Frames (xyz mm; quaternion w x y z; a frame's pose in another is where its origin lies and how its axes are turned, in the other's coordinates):
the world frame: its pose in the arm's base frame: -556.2 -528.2 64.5 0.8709 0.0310 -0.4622 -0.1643
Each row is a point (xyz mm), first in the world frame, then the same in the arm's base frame.
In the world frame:
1: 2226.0 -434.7 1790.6
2: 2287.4 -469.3 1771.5
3: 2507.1 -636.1 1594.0
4: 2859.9 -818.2 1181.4
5: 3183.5 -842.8 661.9
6: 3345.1 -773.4 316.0
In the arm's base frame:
1: -973.0 -1464.1 2766.5
2: -934.5 -1518.0 2797.2
3: -718.8 -1762.0 2836.2
4: -246.3 -2085.4 2843.6
5: 338.7 -2261.3 2799.2
6: 722.4 -2280.5 2744.5

